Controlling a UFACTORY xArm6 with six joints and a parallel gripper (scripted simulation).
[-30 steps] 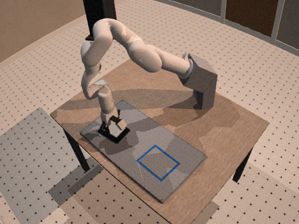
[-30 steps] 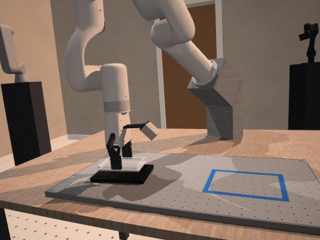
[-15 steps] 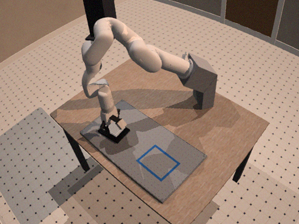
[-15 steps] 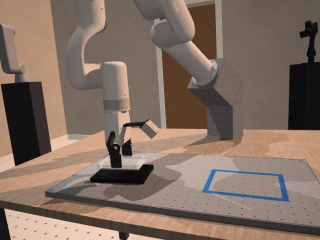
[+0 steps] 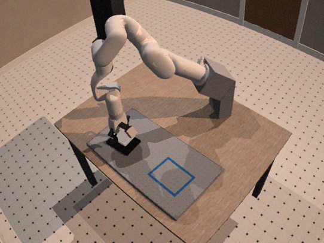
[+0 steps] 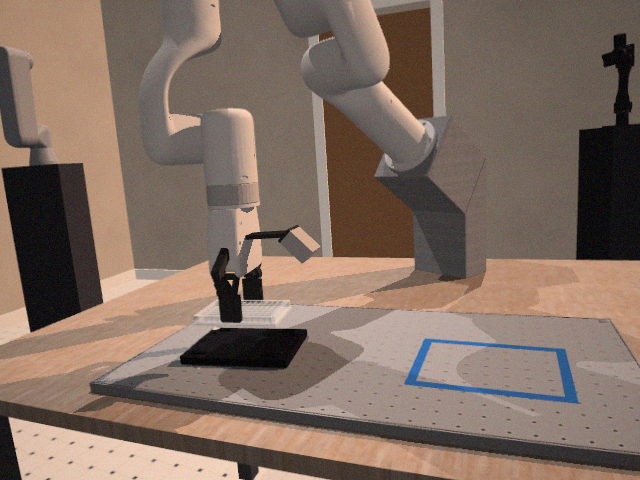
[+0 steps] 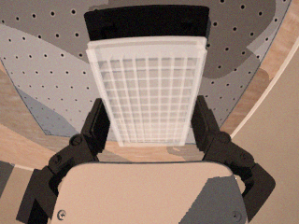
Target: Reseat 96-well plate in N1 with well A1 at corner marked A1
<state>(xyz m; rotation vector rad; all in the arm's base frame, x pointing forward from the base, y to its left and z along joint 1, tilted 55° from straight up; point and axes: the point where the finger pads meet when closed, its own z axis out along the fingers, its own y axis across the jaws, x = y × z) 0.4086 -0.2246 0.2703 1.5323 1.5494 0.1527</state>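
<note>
Right now my hand is 7 cm above the black plate nest N1. From my hand the other things lie so: 96-well plate 1 cm below.
</note>
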